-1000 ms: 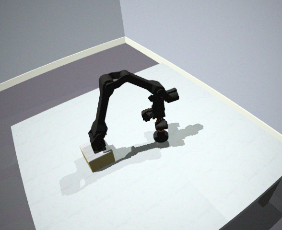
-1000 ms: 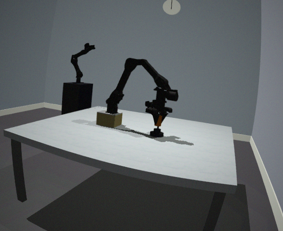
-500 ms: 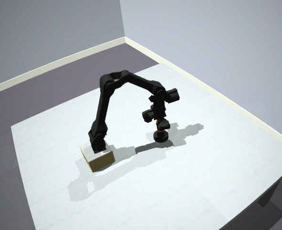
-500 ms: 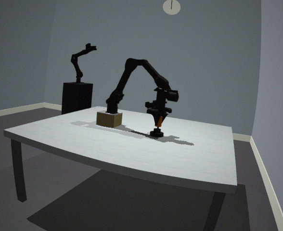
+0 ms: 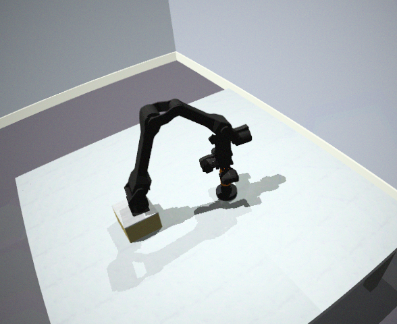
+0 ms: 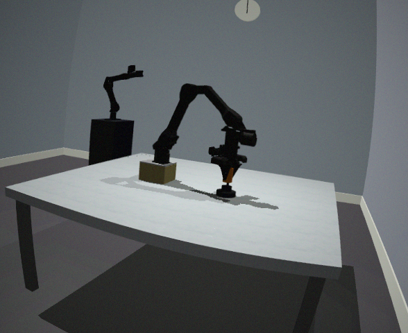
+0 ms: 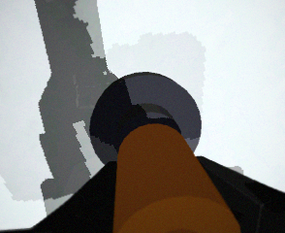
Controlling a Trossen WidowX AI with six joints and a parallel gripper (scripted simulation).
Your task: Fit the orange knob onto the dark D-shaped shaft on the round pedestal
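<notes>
The orange knob lies 20 mm above my gripper tip. The rest, counted from my gripper tip: dark round pedestal (40 mm below).
</notes>
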